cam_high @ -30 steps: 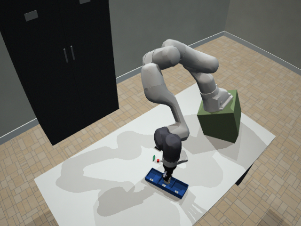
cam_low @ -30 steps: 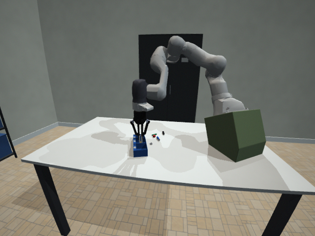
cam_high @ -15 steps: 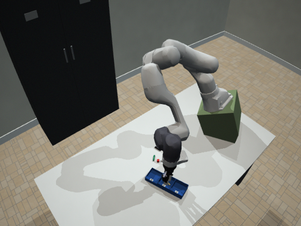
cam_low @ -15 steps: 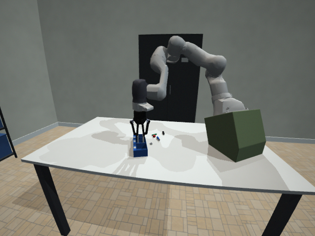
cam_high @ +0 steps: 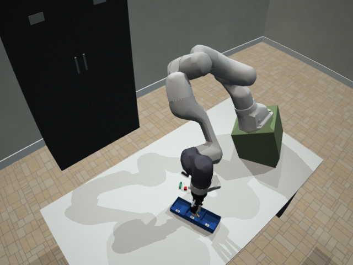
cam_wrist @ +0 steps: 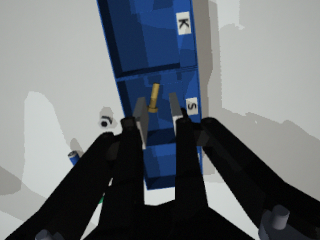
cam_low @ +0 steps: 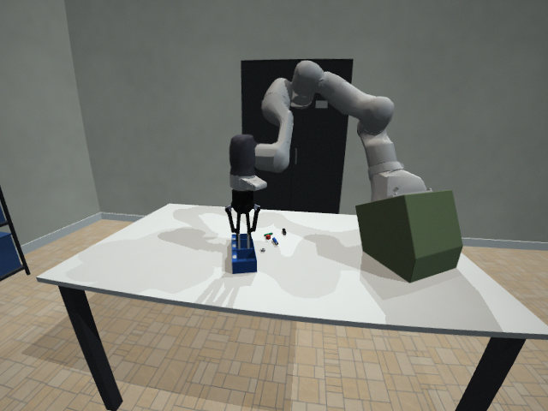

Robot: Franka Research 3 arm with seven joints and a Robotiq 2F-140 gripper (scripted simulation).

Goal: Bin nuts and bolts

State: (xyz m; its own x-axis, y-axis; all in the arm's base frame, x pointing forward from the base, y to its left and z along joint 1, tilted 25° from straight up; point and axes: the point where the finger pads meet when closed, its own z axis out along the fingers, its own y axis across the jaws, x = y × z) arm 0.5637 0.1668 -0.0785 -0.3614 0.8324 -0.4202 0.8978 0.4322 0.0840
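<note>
The blue bin is 40 mm below my hand. From my hand the other things lie so: grey nut: 60 mm below, 60 mm behind, 50 mm to the right; blue piece: 130 mm to the right, 100 mm behind, 50 mm below; bolt: 50 mm below, 10 mm behind.
</note>
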